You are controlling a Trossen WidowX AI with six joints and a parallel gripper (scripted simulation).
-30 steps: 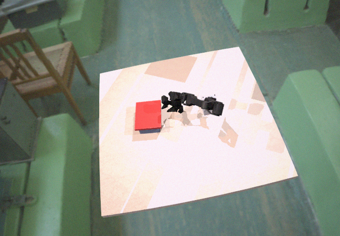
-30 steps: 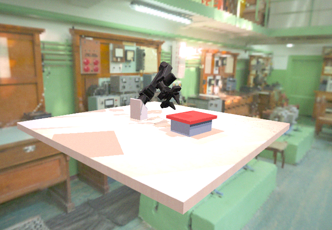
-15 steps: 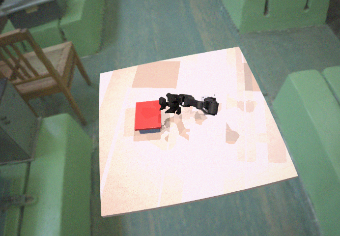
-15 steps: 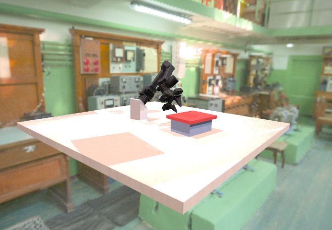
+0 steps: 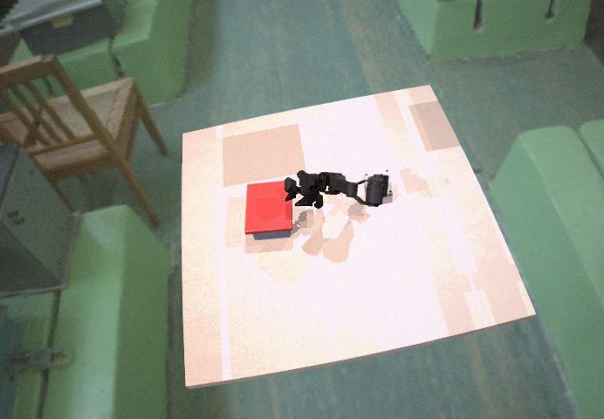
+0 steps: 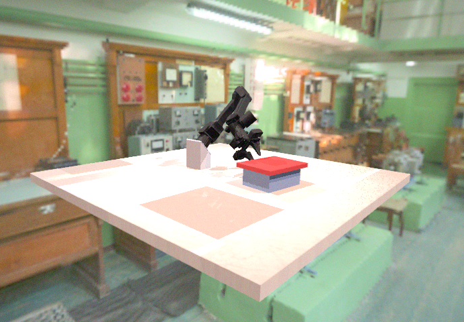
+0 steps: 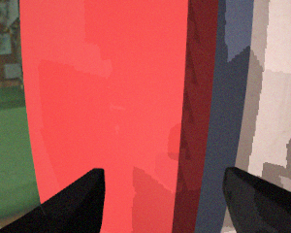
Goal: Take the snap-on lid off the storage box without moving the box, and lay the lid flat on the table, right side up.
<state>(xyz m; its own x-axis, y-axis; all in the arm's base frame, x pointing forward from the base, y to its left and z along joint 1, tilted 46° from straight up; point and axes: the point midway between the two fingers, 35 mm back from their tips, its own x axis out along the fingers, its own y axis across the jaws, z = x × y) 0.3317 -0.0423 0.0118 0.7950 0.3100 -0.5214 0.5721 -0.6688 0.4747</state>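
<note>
Now: the flat red lid 90 mm ahead of my gripper tip, 20 mm to the right of it and 10 mm below it. From my gripper tip the other things lie so: grey-blue storage box 90 mm ahead, 20 mm to the right, 50 mm below.
</note>
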